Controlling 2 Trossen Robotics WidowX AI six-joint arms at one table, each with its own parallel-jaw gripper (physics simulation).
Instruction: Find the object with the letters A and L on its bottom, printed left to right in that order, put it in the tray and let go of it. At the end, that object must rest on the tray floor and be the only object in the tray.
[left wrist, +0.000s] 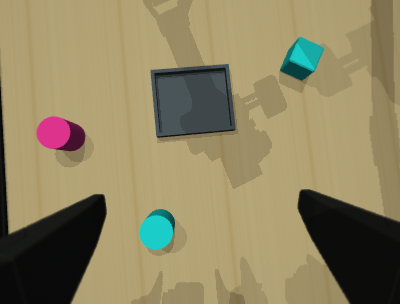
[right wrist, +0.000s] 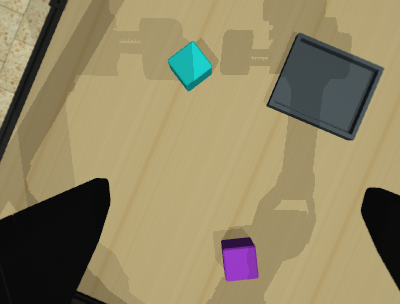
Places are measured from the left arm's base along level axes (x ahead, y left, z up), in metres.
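Where they show: left gripper, fingertip midpoint: (left wrist: 203, 200); right gripper, fingertip midpoint: (right wrist: 235, 194).
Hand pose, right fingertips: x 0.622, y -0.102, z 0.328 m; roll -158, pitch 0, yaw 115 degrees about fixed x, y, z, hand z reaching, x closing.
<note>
After its pixels a point has its place.
A dark grey tray (left wrist: 155, 105) @[x 0.442, y 0.057, z -0.009 m] (right wrist: 283, 70) @[x 0.459, y -0.071, z -0.010 m] lies empty on the table. A magenta cylinder (left wrist: 53, 132) @[x 0.394, y 0.201, z 0.026 m] stands left of it in the left wrist view. A cyan cylinder (left wrist: 156, 232) @[x 0.245, y 0.053, z 0.027 m] stands below the tray in that view. A teal block with a ridged top (left wrist: 303, 56) @[x 0.512, y -0.184, z 0.017 m] (right wrist: 190, 65) @[x 0.520, y -0.188, z 0.017 m] rests apart from the tray. A purple cube (right wrist: 241, 263) @[x 0.726, y -0.004, z 0.017 m] lies low in the right wrist view. No bottom faces or letters show. My left gripper (left wrist: 203, 200) @[x 0.322, y -0.002, z 0.281 m] is open and empty, above the table near the cyan cylinder. My right gripper (right wrist: 235, 194) @[x 0.622, y -0.102, z 0.328 m] is open and empty, above the table near the purple cube.
The wooden table (left wrist: 115, 60) @[x 0.526, y 0.126, z -0.027 m] (right wrist: 140, 140) @[x 0.644, y -0.211, z -0.028 m] carries arm shadows across it. A black frame rail (right wrist: 31, 80) @[x 0.638, y -0.407, z -0.034 m] runs along the table edge at the upper left of the right wrist view, with tiled floor (right wrist: 17, 35) beyond it.
</note>
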